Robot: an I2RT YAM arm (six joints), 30 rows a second.
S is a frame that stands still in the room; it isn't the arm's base.
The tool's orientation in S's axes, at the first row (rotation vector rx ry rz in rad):
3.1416, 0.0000, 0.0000
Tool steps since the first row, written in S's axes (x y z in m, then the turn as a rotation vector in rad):
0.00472, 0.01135, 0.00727, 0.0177, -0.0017, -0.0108
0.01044, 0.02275, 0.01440, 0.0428, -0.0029, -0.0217
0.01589, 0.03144, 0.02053, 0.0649, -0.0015, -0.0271
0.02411, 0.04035, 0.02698, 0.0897, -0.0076, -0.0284
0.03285, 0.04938, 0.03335, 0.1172, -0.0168, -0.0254
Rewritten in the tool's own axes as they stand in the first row. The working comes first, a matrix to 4 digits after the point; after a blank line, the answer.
The tool's axes in the first row as the columns of a matrix, in S's axes (used below as rounded here):
1.0000, 0.0000, 0.0000
0.0000, -1.0000, 0.0000
0.0000, 0.0000, -1.0000

0.00472, -0.01135, -0.00727, 0.0177, 0.0017, 0.0108
0.01044, -0.02275, -0.01440, 0.0428, 0.0029, 0.0217
0.01589, -0.03144, -0.02053, 0.0649, 0.0015, 0.0271
0.02411, -0.04035, -0.02698, 0.0897, 0.0076, 0.0284
0.03285, -0.04938, -0.03335, 0.1172, 0.0168, 0.0254

